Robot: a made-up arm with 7 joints.
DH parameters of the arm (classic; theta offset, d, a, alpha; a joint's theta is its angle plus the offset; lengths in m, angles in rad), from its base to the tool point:
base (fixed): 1.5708 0.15 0 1.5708
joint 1: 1.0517 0 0.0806 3.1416
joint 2: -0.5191 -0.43 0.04 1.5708
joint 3: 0 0.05 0 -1.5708
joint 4: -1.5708 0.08 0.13 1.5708
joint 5: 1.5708 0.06 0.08 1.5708
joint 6: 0 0.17 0.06 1.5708
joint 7: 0.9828 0 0.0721 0
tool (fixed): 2.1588 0.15 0 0
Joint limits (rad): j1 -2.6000..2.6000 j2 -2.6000..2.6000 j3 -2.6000..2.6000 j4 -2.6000..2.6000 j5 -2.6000..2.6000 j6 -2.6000..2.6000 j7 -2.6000..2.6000
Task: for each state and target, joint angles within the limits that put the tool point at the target. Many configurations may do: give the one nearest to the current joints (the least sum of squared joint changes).
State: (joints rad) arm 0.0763 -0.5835 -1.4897 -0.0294 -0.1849 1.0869 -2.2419
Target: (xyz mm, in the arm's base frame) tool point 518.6 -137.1 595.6
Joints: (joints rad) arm -0.3865 -0.2310 -1.7992 0.1819 0.0853 0.8894 -2.3343
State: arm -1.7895 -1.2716 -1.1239 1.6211 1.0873 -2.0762 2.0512
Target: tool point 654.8 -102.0 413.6
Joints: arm -1.5926 -1.4999 -1.3729 1.5559 0.9422 -2.0913 2.0295
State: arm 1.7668 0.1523 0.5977 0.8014 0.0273 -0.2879 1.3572
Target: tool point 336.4 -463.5 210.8
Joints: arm 1.4709 0.3856 0.1804 0.9941 -0.2894 -0.4671 1.4333
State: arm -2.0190 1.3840 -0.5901 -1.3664 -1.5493 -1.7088 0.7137
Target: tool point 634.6 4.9 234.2
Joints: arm -1.7476 1.1537 0.2342 -1.4462 -0.9269 -2.1393 0.7626
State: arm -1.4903 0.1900 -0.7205 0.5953 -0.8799 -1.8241 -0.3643
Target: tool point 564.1 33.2 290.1
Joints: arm -1.4816 0.1435 -0.8708 0.4682 -1.1035 -2.0103 -0.4122
